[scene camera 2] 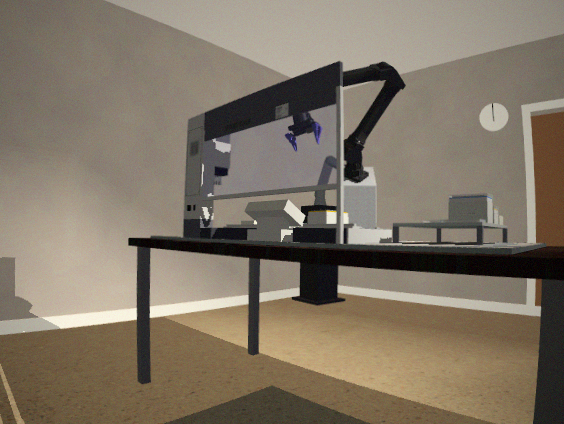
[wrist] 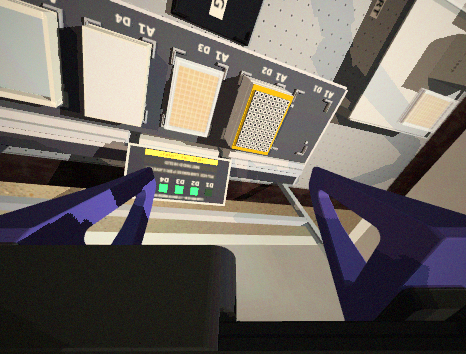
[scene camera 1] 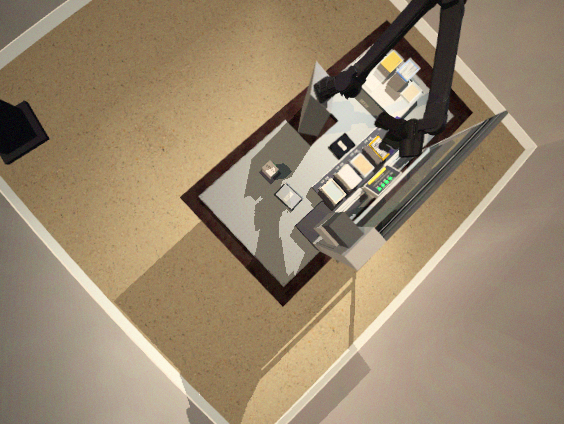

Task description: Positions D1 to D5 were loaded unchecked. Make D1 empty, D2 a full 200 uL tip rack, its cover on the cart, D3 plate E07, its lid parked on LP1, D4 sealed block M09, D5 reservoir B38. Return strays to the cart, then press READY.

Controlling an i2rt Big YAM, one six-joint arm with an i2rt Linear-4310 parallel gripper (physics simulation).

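Frame: origin at the arm's base, x ahead, y left, z up, level; metres.
Seen in the pictures: gripper, fingertip midpoint: [scene camera 2: 307, 147] [wrist: 232, 176] [scene camera 1: 386, 139]; arm's base, origin of the base link: [scene camera 2: 353, 175] [scene camera 1: 322, 90].
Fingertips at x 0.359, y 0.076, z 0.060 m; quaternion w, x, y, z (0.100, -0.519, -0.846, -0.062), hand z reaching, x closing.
Offsets run from my fingertips to a thing's top centre. "spot": to the spot under its first point.
My gripper [wrist: 232, 176] [scene camera 2: 306, 145] is open and empty, high above the deck's screen side. In the wrist view D1 [wrist: 306, 125] is empty. D2 holds a yellow-topped tip rack {0.020 m ahead, 0.144 m left, 0.257 m down} [wrist: 263, 119] [scene camera 1: 378, 147], uncovered. D3 holds a plate with orange wells {0.044 m ahead, 0.022 m left, 0.302 m down} [wrist: 194, 97] [scene camera 1: 362, 165]. D4 holds a plain white block {0.056 m ahead, 0.102 m right, 0.280 m down} [wrist: 116, 75] [scene camera 1: 347, 176]. D5 holds a pale, open reservoir {0.074 m ahead, 0.225 m right, 0.291 m down} [wrist: 25, 50] [scene camera 1: 332, 192], partly cut off in the wrist view. The screen {spot: 0.158 m ahead, 0.029 m left, 0.266 m down} [wrist: 177, 165] [scene camera 1: 384, 184] shows green squares for D2, D3, D4 and a dark one for D1. Item codes and READY are unreadable.
A black block marked G {0.125 m back, 0.011 m left, 0.354 m down} [wrist: 215, 20] [scene camera 1: 341, 145] lies beside the deck. The cart [wrist: 372, 110] bears several items, including a yellow-topped box {0.372 m back, 0.520 m left, 0.238 m down} [scene camera 1: 392, 61] and an orange-welled plate {0.160 m back, 0.560 m left, 0.292 m down} [wrist: 427, 111] [scene camera 1: 412, 92]. A flat framed piece {0.048 m back, 0.448 m right, 0.350 m down} [scene camera 1: 288, 196] and small block {0.227 m back, 0.458 m right, 0.264 m down} [scene camera 1: 270, 170] stand left. Glass fronts the enclosure.
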